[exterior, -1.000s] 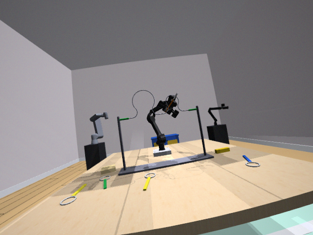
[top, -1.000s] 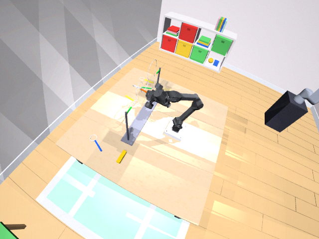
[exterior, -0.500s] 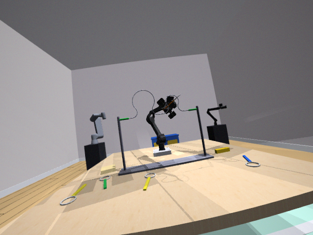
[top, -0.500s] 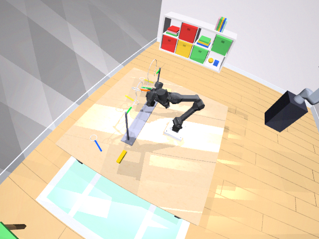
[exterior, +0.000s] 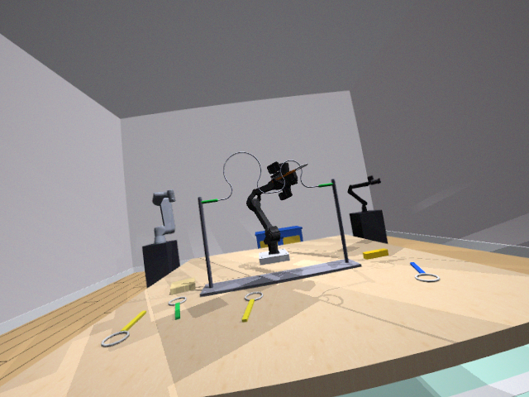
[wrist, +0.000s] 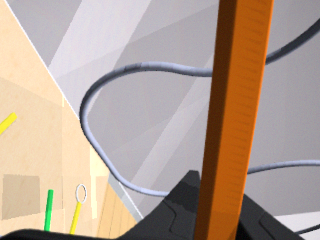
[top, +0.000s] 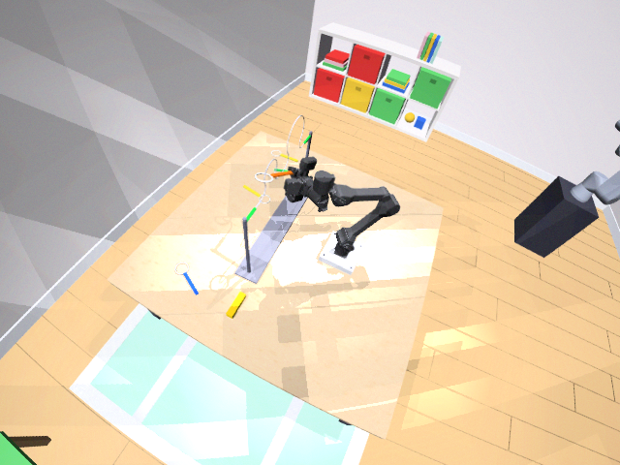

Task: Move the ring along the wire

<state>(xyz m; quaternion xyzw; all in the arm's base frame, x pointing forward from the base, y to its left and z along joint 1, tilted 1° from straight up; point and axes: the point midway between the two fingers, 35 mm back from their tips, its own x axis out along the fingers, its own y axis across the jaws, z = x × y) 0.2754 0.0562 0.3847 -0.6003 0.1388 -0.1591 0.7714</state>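
The orange-handled ring is 1 cm ahead of my gripper tip, 9 cm to the left of it and 2 cm above it. From my gripper tip the other things lie so: blue-handled ring (24 cm ahead, 43 cm to the left, 42 cm below); then yellow block (3 cm behind, 42 cm to the left, 41 cm below); then tan block (1 cm behind, 47 cm to the right, 41 cm below).
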